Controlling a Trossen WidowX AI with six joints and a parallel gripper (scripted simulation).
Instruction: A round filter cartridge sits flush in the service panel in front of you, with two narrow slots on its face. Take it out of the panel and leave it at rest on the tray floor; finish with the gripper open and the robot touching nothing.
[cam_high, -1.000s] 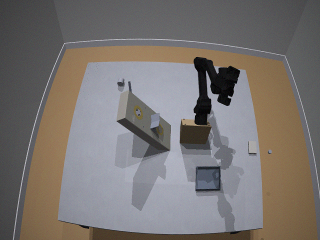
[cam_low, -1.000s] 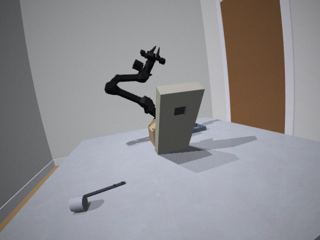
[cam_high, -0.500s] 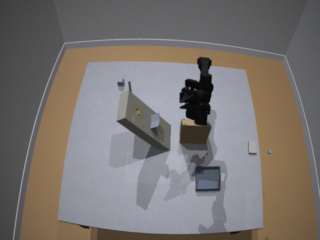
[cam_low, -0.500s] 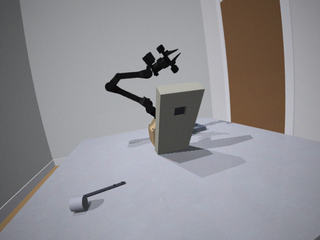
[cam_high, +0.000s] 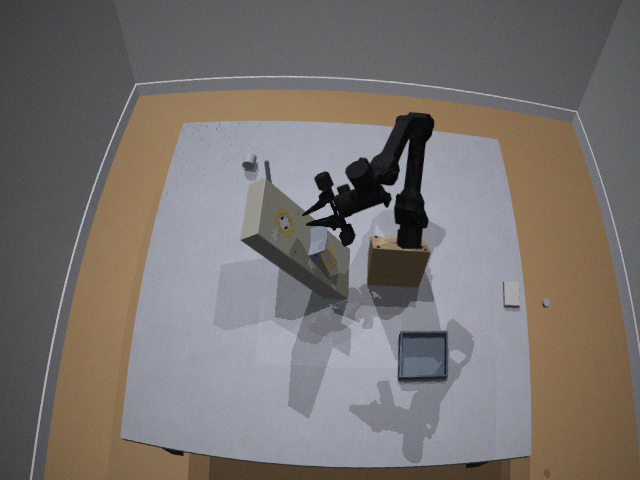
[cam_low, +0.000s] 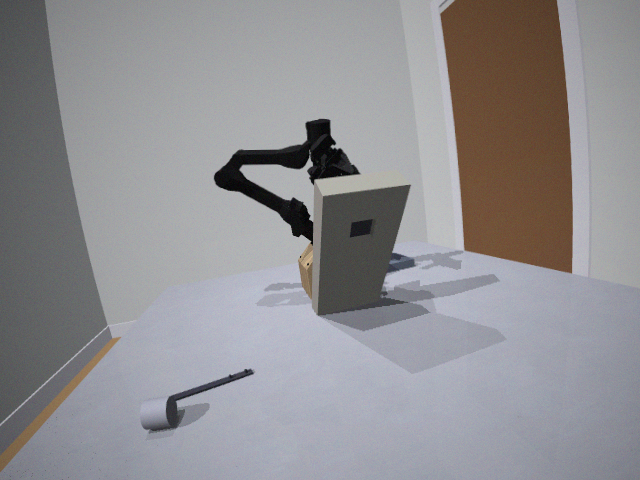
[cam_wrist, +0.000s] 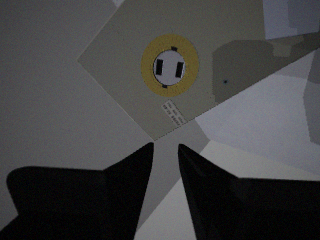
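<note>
Right now the round filter cartridge is 70 mm ahead of my gripper tip, 50 mm to the right of it and 90 mm below it. The rest, counted from my gripper tip: dark tray: 340 mm behind, 270 mm to the left, 340 mm below; beige block: 680 mm behind, 80 mm to the left, 340 mm below; service panel: 20 mm ahead, 50 mm to the right, 170 mm below.
</note>
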